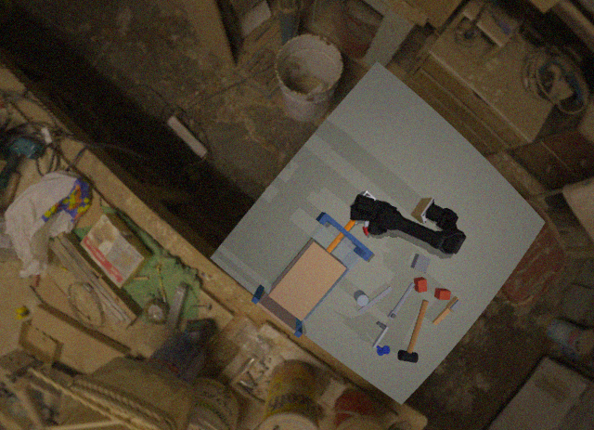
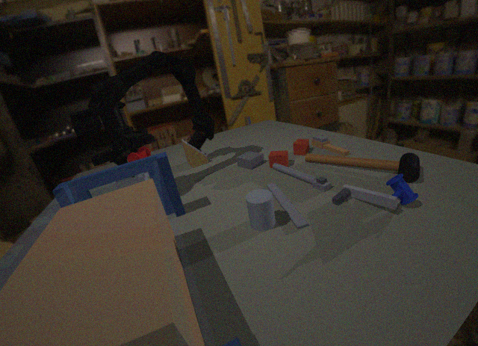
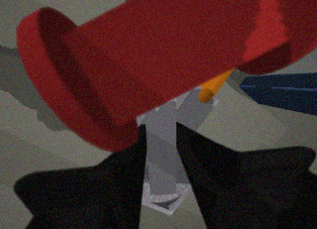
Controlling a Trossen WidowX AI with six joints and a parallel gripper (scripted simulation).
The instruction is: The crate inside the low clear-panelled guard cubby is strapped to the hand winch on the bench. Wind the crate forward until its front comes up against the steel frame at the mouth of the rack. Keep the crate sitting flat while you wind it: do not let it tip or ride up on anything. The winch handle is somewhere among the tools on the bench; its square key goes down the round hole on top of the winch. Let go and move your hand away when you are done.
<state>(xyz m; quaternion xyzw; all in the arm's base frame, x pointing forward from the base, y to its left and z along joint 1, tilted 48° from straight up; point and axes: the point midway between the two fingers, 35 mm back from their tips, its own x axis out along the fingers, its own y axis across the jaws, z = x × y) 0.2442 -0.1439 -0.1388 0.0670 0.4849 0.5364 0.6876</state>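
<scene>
Right now the red-knobbed handle is 20 mm above my gripper tip, 10 mm to the left of it and 10 mm ahead of it. From my gripper tip the other things lie so: grey winch: 60 mm below, 50 mm behind, 40 mm to the right; blue steel frame: 120 mm ahead, 20 mm above, 10 mm to the right; red knob: 50 mm above, 40 mm ahead, 30 mm to the left.
</scene>
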